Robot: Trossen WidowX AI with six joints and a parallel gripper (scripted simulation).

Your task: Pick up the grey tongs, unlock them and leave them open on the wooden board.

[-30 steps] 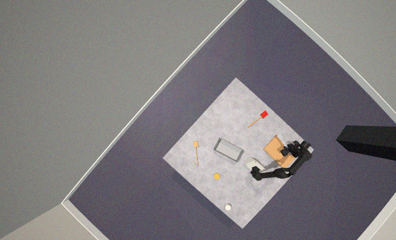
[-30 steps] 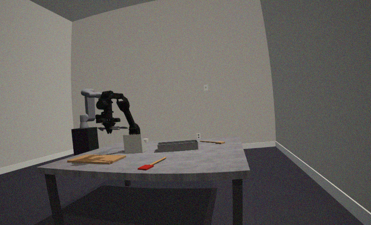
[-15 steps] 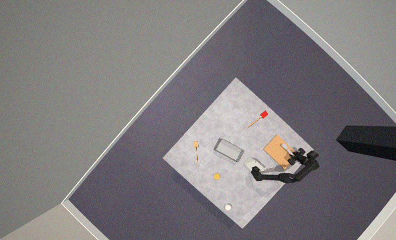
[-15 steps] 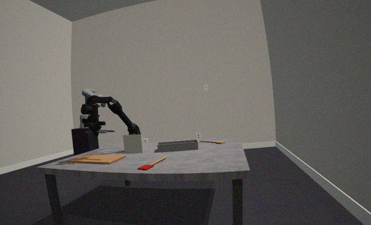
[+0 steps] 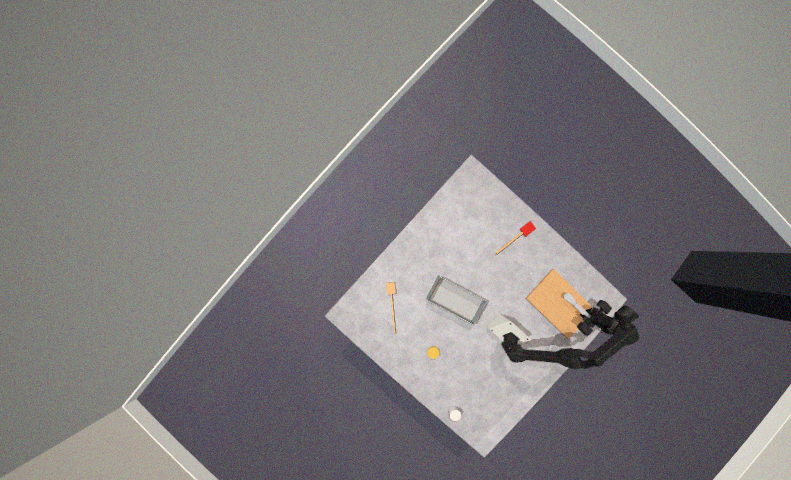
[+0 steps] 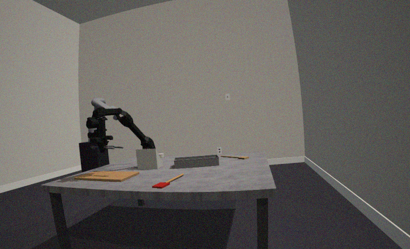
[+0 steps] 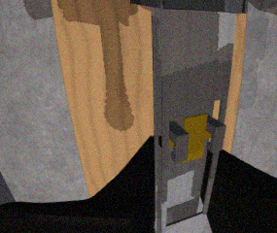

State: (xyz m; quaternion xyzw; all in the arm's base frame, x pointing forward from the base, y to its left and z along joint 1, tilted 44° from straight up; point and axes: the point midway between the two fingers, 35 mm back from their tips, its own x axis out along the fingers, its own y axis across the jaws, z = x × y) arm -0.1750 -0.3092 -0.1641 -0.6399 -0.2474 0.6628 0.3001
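Right now the yellow lock piece is 4 cm above my gripper tip and 2 cm behind it. Also, from my gripper tip: roasting tin 53 cm ahead, 37 cm to the left, 13 cm below; red spatula 47 cm ahead, 16 cm to the right, 15 cm below; wooden board 15 cm below, 1 cm ahead.
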